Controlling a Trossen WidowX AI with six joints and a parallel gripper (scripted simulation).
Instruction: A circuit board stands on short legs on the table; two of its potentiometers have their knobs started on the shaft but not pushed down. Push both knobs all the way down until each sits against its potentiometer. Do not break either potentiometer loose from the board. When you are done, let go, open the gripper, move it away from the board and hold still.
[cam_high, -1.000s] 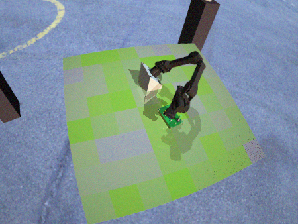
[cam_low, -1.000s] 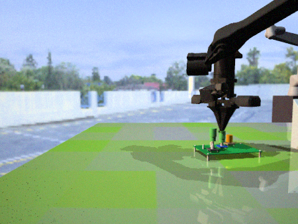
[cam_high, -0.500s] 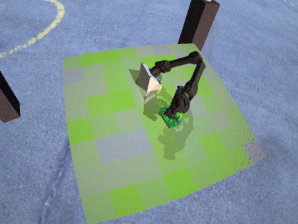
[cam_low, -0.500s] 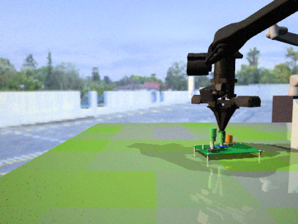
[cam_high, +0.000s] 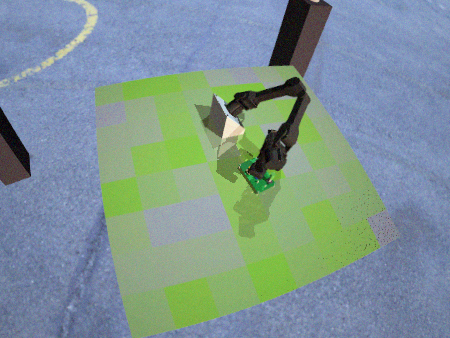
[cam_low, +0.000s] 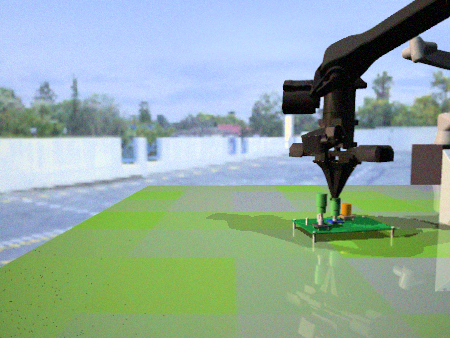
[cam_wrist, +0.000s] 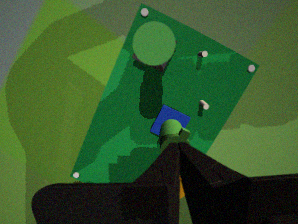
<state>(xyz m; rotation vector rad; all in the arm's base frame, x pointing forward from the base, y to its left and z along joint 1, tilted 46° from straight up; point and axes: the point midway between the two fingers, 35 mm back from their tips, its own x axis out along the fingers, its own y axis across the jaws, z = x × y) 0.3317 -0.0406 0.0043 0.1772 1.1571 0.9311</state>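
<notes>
The green knob is 10 mm below my gripper tip.
</notes>
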